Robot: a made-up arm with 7 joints.
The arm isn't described. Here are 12 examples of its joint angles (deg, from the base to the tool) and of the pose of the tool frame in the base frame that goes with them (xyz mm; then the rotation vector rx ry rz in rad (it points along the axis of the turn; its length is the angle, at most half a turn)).
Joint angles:
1: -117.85 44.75 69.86 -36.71 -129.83 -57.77 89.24
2: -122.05 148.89 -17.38 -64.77 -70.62 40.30 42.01
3: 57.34 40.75 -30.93 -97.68 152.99 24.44 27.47
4: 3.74 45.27 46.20 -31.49 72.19 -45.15 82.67
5: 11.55 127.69 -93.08 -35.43 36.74 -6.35 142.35
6: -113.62 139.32 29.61 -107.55 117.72 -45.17 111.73
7: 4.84 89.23 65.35 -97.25 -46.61 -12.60 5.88
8: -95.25 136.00 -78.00 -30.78 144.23 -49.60 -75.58
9: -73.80 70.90 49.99 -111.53 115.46 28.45 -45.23
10: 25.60 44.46 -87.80 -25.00 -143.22 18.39 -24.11
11: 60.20 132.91 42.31 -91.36 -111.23 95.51 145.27
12: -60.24 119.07 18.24 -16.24 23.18 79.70 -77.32
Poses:
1: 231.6 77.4 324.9 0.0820 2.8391 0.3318
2: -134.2 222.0 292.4 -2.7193 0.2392 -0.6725
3: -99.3 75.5 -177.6 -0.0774 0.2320 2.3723
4: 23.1 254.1 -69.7 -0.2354 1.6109 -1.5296
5: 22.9 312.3 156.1 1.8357 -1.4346 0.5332
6: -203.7 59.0 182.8 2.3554 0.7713 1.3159
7: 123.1 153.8 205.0 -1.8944 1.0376 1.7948
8: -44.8 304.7 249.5 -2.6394 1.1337 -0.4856
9: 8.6 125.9 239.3 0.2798 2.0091 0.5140
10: -160.1 176.8 -177.3 0.9988 -0.3812 1.6247
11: 239.3 133.3 62.2 0.1767 2.0927 1.0986
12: -11.8 243.7 315.5 0.9932 -0.9644 -0.1739
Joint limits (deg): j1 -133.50..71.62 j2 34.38..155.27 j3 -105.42..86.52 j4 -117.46..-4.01 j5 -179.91..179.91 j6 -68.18..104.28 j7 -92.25..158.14
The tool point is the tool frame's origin. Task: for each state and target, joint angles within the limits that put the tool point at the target. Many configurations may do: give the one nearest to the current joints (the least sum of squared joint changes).
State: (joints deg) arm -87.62 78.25 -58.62 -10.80 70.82 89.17 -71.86
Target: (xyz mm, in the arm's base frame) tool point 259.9 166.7 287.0
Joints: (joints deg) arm -99.71 72.69 -59.95 -9.09 70.32 101.70 -62.12
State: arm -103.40 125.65 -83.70 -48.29 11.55 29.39 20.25
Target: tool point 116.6 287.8 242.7
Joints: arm -104.09 121.51 -83.35 -31.72 10.62 37.98 24.23
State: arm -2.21 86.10 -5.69 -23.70 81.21 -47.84 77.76
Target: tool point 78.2 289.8 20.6
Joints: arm -0.16 75.38 -8.80 -20.59 81.67 -46.62 77.68
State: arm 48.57 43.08 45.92 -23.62 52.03 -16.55 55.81
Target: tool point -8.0 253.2 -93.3
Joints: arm 20.33 43.32 34.96 -27.73 47.10 -12.29 53.58
